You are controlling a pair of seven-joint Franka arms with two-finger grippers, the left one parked.
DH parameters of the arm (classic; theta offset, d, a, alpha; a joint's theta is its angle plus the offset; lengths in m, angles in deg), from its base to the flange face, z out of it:
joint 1: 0 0.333 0 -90
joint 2: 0 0 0 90
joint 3: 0 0.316 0.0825 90
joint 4: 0 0 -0.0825 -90
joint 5: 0 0.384 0 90
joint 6: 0 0 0.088 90
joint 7: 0 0.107 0 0
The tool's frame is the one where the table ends.
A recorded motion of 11 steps. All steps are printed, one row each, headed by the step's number.
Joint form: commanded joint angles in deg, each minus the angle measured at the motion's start. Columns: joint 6, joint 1, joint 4, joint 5, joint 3, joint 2, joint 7.
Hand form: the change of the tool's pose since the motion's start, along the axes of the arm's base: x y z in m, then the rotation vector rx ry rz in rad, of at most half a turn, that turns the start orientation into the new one. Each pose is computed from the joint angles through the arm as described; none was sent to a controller.
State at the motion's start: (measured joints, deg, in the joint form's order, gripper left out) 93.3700 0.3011 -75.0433 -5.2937 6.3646 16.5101 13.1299
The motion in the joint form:
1: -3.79 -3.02 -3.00 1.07 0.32 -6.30 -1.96
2: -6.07 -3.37 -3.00 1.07 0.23 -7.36 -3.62
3: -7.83 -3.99 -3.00 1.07 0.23 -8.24 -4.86
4: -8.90 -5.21 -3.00 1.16 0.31 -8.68 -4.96
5: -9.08 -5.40 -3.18 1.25 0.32 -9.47 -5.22
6: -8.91 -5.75 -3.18 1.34 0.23 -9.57 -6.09
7: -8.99 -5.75 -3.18 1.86 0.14 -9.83 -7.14
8: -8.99 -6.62 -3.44 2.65 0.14 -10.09 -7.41
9: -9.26 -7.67 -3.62 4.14 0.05 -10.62 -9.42
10: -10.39 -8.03 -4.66 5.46 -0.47 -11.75 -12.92
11: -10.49 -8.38 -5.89 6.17 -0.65 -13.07 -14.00
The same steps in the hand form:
1: -0.0357 -0.0278 0.0379 0.0058 0.0115 -0.0155
2: -0.0450 -0.0325 0.0454 0.0014 0.0342 0.0036
3: -0.0527 -0.0390 0.0518 -0.0011 0.0508 0.0126
4: -0.0568 -0.0506 0.0547 0.0000 0.0619 -0.0065
5: -0.0613 -0.0519 0.0610 0.0003 0.0547 -0.0051
6: -0.0615 -0.0560 0.0623 0.0016 0.0509 0.0027
7: -0.0631 -0.0557 0.0647 0.0097 0.0489 0.0204
8: -0.0646 -0.0628 0.0652 0.0232 0.0491 0.0115
9: -0.0681 -0.0708 0.0686 0.0477 0.0483 0.0297
10: -0.0765 -0.0757 0.0697 0.0682 0.0669 0.0779
11: -0.0839 -0.0783 0.0726 0.0781 0.0665 0.0893

